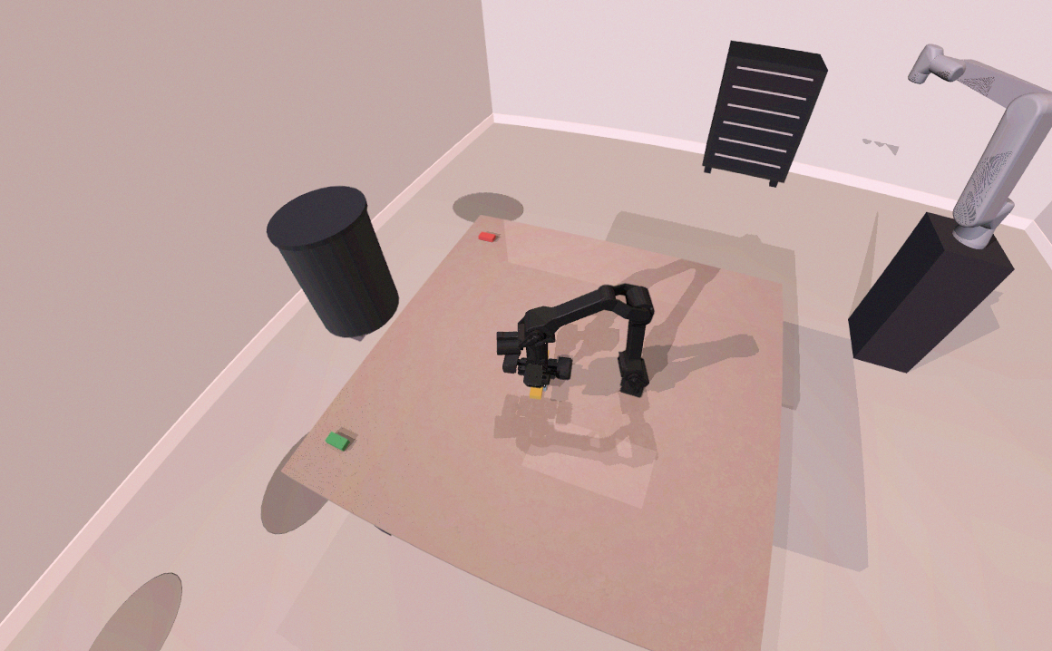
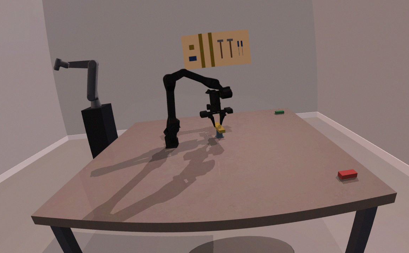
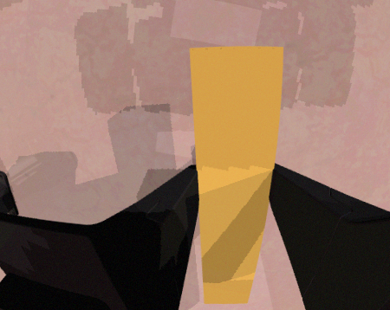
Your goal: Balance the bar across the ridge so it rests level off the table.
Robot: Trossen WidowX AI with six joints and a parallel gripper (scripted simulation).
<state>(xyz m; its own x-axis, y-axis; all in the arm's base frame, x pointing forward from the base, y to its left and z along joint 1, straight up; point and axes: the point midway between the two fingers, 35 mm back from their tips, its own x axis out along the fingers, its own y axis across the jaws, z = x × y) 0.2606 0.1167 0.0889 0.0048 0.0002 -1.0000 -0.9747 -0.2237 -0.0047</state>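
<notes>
Now: the yellow bar 10 mm ahead of my gripper tip and 30 mm to the right of it. From my gripper tip the other things lie so: red block (480 mm ahead, 620 mm to the right, 50 mm below); green block (480 mm ahead, 380 mm to the left, 50 mm below).
</notes>
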